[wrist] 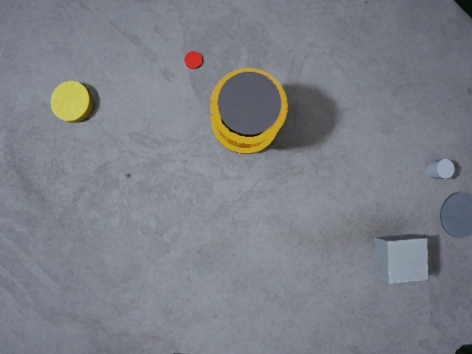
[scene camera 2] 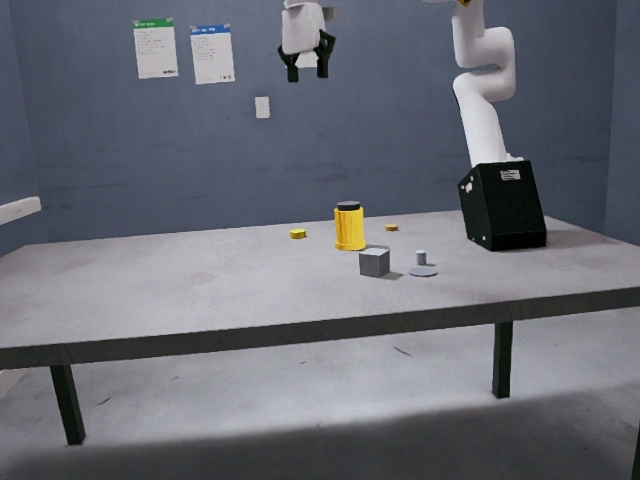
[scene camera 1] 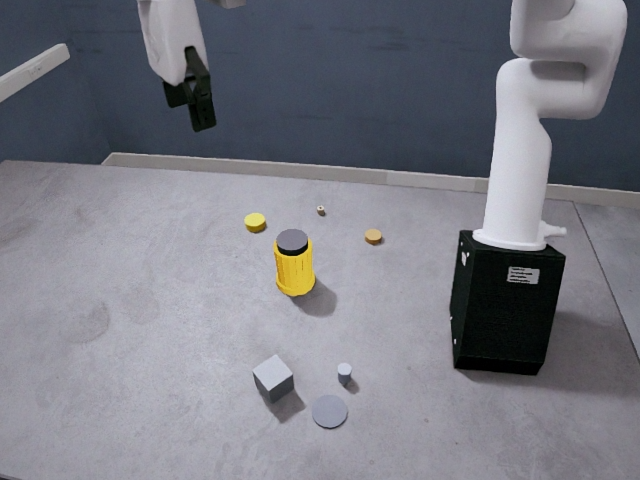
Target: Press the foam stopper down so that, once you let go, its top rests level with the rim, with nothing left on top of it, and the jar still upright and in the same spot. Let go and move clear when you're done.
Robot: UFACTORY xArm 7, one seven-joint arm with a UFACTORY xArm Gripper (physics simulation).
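The yellow jar point(scene camera 1: 294, 271) point(scene camera 2: 349, 229) point(wrist: 216, 120) stands upright on the table. The dark grey round stopper point(scene camera 1: 292, 240) point(scene camera 2: 348, 205) point(wrist: 250, 103) sits in its mouth, its flat top raised above the rim, with a dark side band showing in both scene views. No object shows on top of it. My gripper point(scene camera 1: 190, 113) point(scene camera 2: 308, 78) is open and empty, high above the table and well clear of the jar, with its fingers pointing down. In the wrist view, small dark parts of it show at the right corners.
A grey cube point(scene camera 1: 272, 378) point(scene camera 2: 374, 262) point(wrist: 407, 260), small cylinder point(scene camera 1: 344, 374) point(scene camera 2: 420, 257) point(wrist: 445, 169) and flat grey disc point(scene camera 1: 329, 411) point(scene camera 2: 423, 271) point(wrist: 459, 215) lie in front. Behind are a yellow disc point(scene camera 1: 254, 222) point(scene camera 2: 297, 234) point(wrist: 71, 101), orange disc point(scene camera 1: 373, 236) point(scene camera 2: 391, 227) and tiny beige piece point(scene camera 1: 320, 210). A red disc point(wrist: 193, 60) shows near the jar.
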